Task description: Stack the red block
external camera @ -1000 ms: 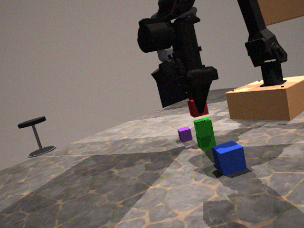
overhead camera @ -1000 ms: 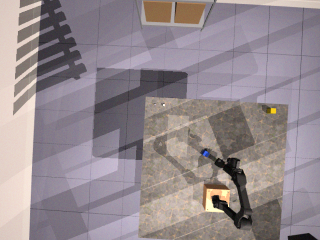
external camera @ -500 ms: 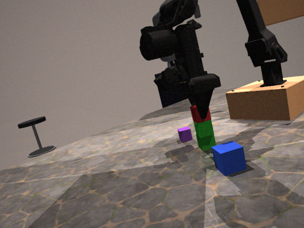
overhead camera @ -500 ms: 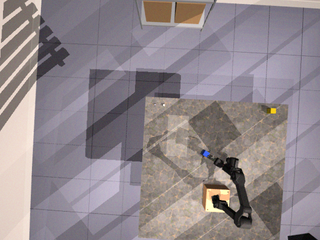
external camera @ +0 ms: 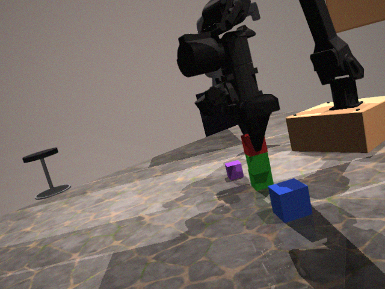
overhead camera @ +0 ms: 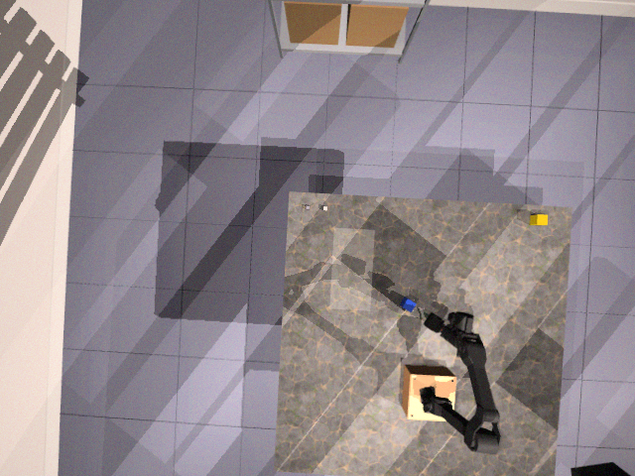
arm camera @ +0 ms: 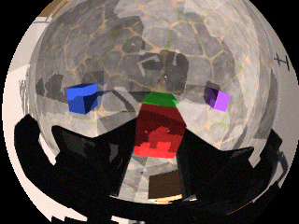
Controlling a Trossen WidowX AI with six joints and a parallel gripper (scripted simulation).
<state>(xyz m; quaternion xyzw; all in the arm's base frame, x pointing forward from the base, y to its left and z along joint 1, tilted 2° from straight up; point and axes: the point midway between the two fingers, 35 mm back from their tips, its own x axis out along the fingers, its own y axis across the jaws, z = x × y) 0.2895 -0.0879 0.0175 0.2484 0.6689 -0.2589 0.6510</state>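
Now: the red block 10 mm above my gripper tip. Also, from my gripper tip: blue block (100 mm to the left, 90 mm ahead, 60 mm below); then purple block (100 mm to the right, 60 mm below, 50 mm behind); then yellow block (530 mm to the right, 390 mm ahead, 60 mm below).
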